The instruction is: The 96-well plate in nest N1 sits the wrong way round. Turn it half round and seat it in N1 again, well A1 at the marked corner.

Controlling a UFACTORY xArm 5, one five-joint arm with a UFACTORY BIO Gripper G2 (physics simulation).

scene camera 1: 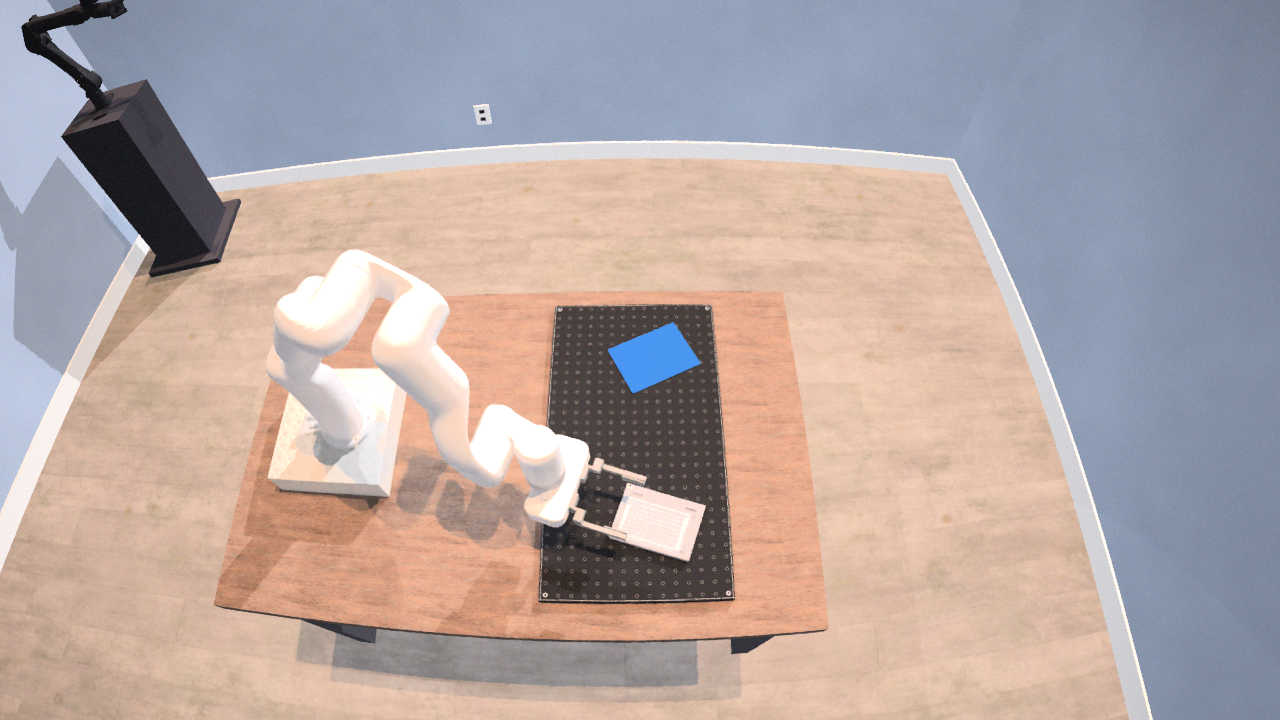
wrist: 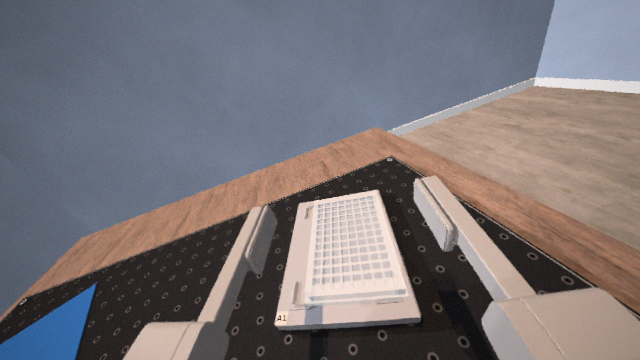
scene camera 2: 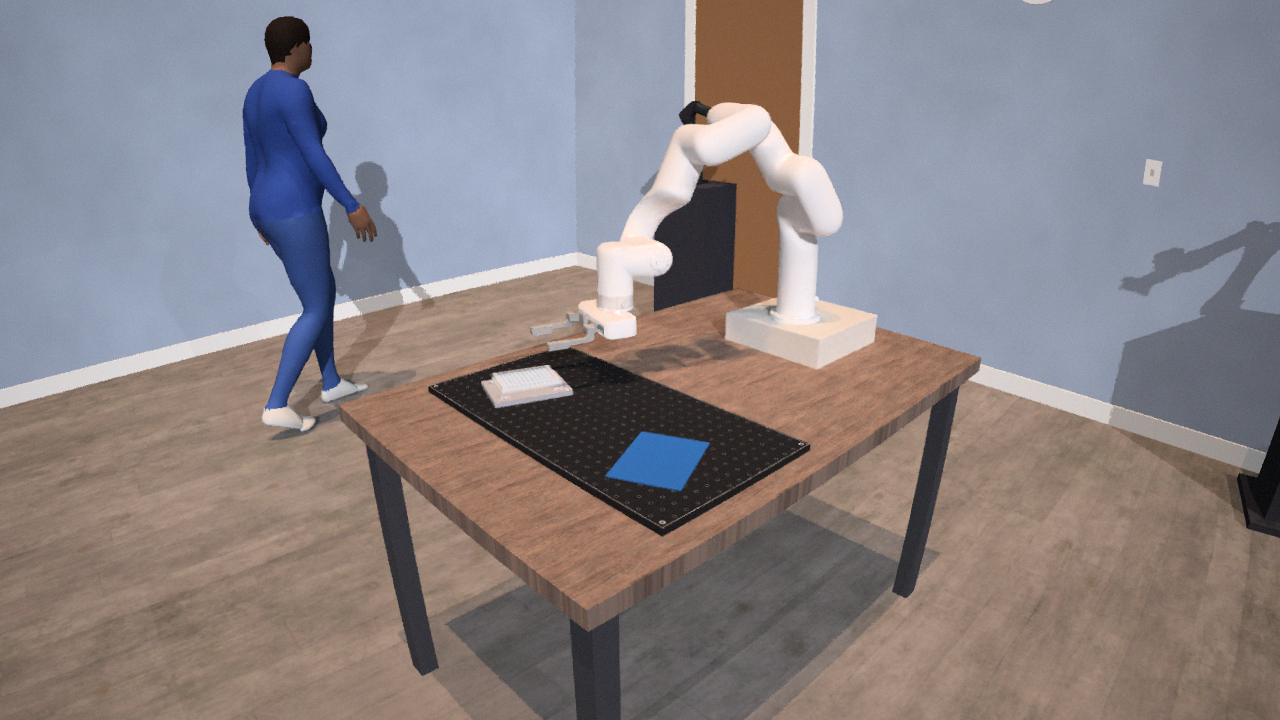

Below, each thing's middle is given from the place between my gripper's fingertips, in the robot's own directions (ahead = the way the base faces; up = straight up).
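The white 96-well plate (scene camera 1: 647,523) is 3 cm ahead of my hand, 1 cm to the right of it and 8 cm below it. Pale nest N1 (scene camera 1: 652,496) is 4 cm ahead of my hand and 9 cm below it. As for the flat blue sheet (scene camera 2: 652,459), it is 10 cm ahead of my hand, 38 cm to the left of it and 10 cm below it.
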